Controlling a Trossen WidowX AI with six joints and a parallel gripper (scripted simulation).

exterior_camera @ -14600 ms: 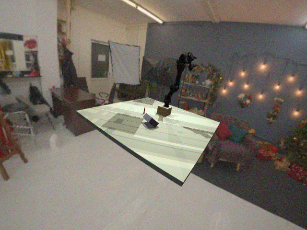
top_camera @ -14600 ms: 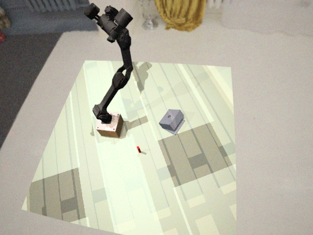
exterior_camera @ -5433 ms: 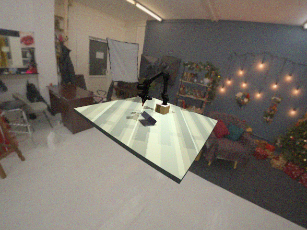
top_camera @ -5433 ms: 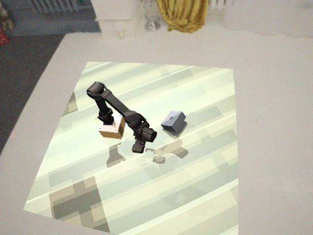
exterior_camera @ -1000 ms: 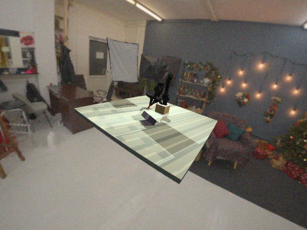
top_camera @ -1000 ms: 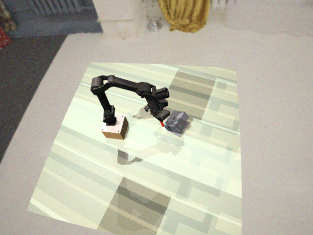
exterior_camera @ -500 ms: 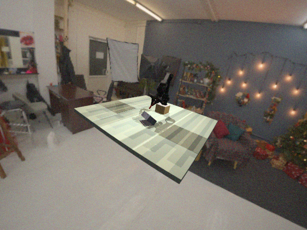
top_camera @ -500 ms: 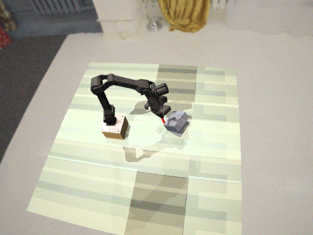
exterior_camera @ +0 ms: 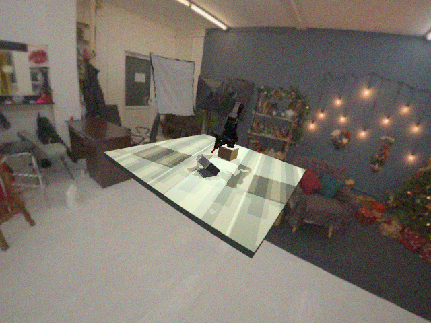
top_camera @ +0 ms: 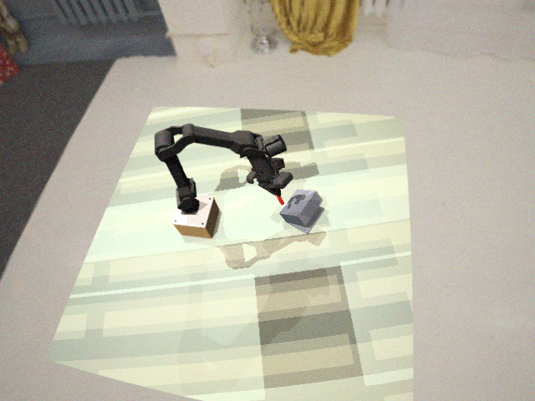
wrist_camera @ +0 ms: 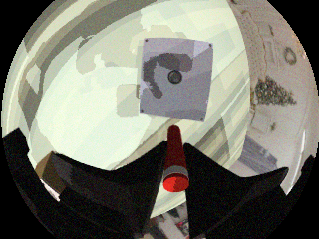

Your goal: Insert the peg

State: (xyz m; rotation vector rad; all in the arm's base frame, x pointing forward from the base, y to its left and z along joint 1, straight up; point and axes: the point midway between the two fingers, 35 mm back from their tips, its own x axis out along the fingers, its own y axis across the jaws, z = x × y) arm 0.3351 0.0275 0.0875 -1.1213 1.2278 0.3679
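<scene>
Right now the sloped grey panel is 110 mm below my gripper tip, 80 mm ahead of it and 20 mm to the left of it. The rest, counted from my gripper tip: red round peg (20 mm above, 10 mm behind).
</scene>
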